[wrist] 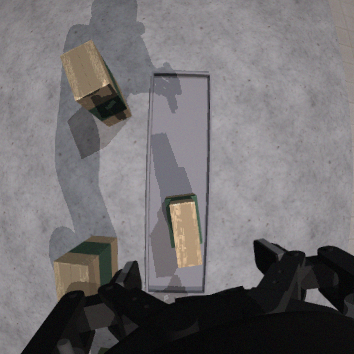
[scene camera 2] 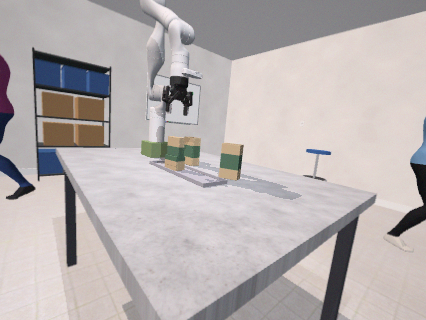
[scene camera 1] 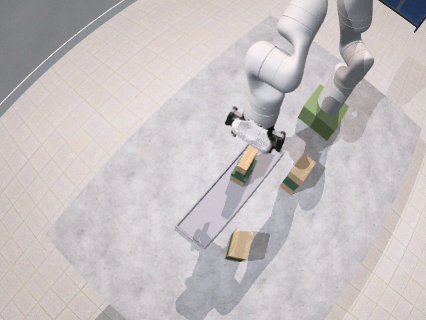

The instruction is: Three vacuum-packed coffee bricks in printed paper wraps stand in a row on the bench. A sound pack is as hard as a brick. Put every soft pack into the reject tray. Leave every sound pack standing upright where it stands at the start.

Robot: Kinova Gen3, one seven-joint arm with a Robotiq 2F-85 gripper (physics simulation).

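Note:
One coffee pack stands upright in the grey reject tray, towards the end nearer the arm's base. Its upper part looks narrower and set off from the green band. A second pack stands upright on the bench beside that end, outside the tray. A third pack stands upright on the bench near the tray's far end. My gripper is open and empty, high above the pack in the tray.
A green block sits at the arm's base, behind the second pack. The bench carries the tray and packs. A shelf rack, a stool and two partly visible people are beyond the bench in scene camera 2.

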